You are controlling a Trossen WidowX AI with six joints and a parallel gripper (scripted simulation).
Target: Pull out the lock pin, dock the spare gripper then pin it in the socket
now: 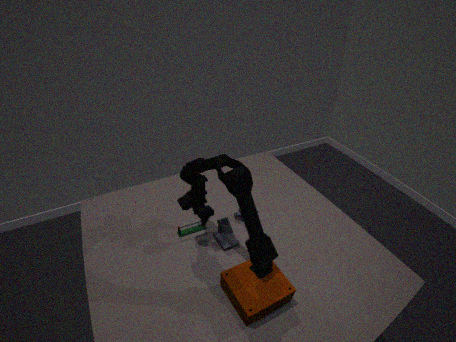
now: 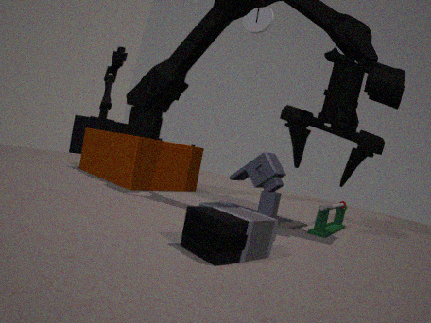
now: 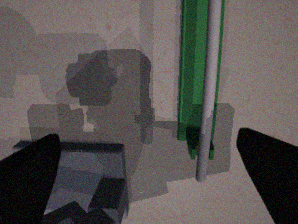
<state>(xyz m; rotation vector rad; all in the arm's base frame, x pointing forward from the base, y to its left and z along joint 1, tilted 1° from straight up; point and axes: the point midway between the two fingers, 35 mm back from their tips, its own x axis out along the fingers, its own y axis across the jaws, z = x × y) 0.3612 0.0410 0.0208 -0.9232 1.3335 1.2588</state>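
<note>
Now: gripper tip 240 mm to the left of the spare gripper, 70 mm above it and 30 mm past it. From my gripper tip the other things lie so: grey mount (80 mm to the right, 80 mm behind, 40 mm below); then green cradle (70 mm below, 40 mm ahead, 20 mm to the left).
</note>
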